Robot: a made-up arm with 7 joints.
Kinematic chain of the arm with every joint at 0, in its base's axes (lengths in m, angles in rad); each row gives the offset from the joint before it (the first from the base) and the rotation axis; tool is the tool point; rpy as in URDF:
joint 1: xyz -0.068 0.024 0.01 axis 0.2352 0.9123 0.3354
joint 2: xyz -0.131 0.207 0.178 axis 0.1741 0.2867 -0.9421
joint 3: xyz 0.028 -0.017 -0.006 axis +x
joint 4: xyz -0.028 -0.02 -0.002 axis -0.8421 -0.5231 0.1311
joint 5: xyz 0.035 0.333 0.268 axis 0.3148 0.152 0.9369
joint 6: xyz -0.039 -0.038 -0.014 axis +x
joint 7: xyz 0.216 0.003 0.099 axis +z
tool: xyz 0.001 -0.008 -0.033 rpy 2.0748 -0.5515 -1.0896
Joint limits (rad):
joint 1: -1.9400..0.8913
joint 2: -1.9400..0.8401
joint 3: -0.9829..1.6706
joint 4: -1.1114..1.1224
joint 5: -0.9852..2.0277
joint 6: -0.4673..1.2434
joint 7: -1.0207..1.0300
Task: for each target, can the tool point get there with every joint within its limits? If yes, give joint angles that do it. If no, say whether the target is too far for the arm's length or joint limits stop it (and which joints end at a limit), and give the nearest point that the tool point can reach.
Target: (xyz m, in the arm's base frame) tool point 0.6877 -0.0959 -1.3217
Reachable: no: too far | nearest point 0.2642 0.1544 -0.5959 | short by 0.877 m
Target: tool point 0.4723 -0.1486 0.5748
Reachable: no: joint limits stop it (at a limit: joint 1, joint 5, joint 7) | nearest point 0.4126 -0.1136 0.5386 | short by 0.078 m
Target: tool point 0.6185 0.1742 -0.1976
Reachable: no: joint limits stop it (at a limit: joint 1, joint 4, joint 5, joint 7) | nearest point 0.5413 0.1881 -0.1856 | short by 0.079 m
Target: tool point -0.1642 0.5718 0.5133
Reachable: yes | joints -0.1427 -0.4224 0.3456 -0.0033 0.7666 0.9891 -0.3080
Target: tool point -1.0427 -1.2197 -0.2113
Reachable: no: too far | nearest point -0.4804 -0.2933 0.0126 | short by 1.107 m
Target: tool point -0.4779 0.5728 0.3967
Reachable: yes | joints 0.4203 -1.2833 -0.6516 -0.4638 1.0764 0.9503 0.5855
